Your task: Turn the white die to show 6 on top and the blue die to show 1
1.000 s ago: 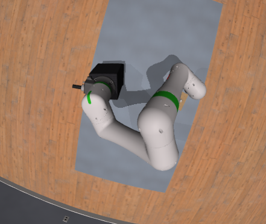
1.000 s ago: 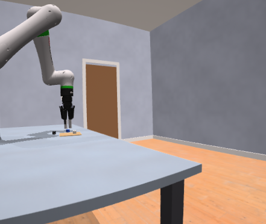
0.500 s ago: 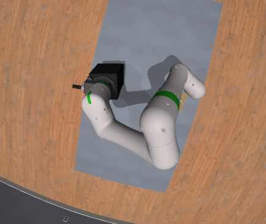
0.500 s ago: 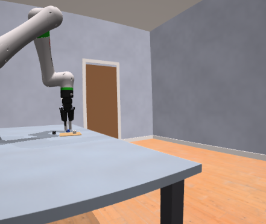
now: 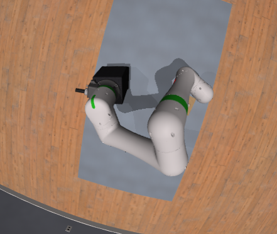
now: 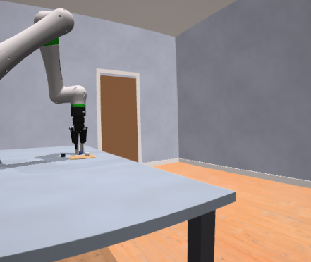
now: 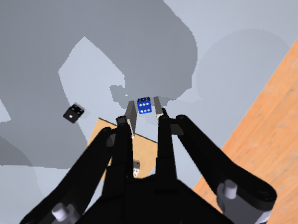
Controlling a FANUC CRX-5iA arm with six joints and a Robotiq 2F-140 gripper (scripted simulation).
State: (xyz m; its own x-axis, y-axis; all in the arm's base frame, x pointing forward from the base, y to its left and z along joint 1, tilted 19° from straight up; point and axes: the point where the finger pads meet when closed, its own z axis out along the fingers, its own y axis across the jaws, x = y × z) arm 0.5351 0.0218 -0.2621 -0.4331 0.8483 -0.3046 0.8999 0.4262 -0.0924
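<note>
My hand is 30 mm above the blue die. Round my hand: black die: 110 mm behind, 40 mm to the right, 30 mm below; tan mat: 130 mm to the right, 30 mm below, 20 mm behind; white die: 130 mm to the right, 20 mm below, 10 mm ahead.
</note>
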